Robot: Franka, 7 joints.
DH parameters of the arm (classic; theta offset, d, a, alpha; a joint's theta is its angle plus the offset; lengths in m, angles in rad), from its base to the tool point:
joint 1: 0 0.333 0 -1.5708
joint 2: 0 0 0 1.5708
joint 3: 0 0.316 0.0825 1.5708
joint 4: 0 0 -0.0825 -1.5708
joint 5: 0 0.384 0 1.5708
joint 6: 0 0 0.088 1.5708
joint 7: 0 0.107 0 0
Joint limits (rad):
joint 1: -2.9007..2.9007
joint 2: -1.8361..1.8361
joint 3: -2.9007..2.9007
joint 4: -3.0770..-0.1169
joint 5: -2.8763..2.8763
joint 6: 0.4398..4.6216
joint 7: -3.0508..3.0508
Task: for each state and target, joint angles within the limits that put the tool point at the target. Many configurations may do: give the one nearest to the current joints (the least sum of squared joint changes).
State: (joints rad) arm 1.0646 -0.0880 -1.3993 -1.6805 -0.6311 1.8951 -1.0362
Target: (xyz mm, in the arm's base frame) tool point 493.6 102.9 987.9
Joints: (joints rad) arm 1.2134 0.1946 -1.2367 -0.8998 -0.6538 2.3334 -1.0362
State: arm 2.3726 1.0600 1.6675 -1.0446 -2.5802 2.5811 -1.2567
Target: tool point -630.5 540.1 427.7
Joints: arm 1.9089 1.3803 1.4578 -0.8329 -2.5822 2.5089 -1.2567
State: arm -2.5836 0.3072 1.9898 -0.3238 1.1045 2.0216 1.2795
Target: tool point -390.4 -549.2 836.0
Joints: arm -2.4933 1.0240 1.7839 -0.3729 1.0618 2.0224 1.2795
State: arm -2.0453 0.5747 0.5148 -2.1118 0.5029 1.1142 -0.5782
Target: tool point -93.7 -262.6 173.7
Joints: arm -2.3161 0.5214 0.2075 -2.3980 0.3307 0.9948 -0.5782
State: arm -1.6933 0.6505 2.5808 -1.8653 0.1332 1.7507 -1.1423
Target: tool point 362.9 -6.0 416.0
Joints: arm -2.1202 0.6584 2.1337 -2.4034 -0.0048 1.4774 -1.1423
